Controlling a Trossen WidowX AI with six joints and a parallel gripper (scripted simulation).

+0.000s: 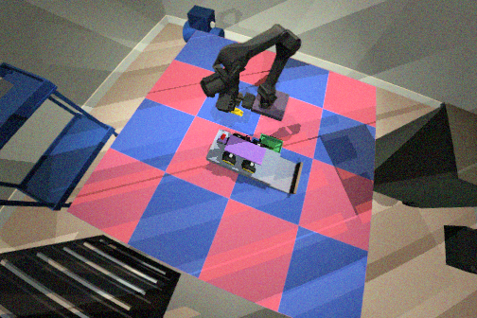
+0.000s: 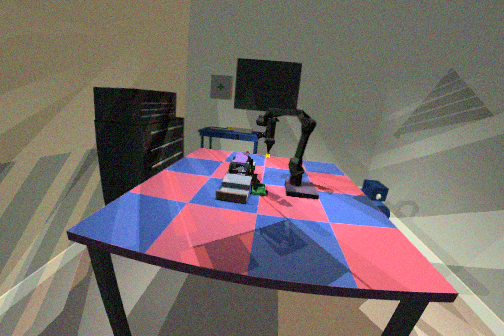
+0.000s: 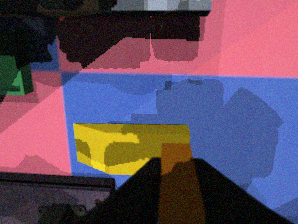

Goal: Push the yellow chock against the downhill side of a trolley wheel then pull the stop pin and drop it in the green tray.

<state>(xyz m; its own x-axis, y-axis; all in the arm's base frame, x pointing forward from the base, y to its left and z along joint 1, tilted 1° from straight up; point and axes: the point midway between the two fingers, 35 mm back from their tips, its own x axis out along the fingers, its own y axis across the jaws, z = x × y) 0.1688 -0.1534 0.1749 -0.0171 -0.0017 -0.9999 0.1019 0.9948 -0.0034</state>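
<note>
My gripper tip is now 2 cm to the right of the yellow chock and 1 cm above it. Also, from my gripper tip: red-headed stop pin 13 cm ahead, 5 cm below; then grey ramp 16 cm ahead, 11 cm to the left, 13 cm below; then trolley 16 cm ahead, 10 cm to the left, 6 cm below.
</note>
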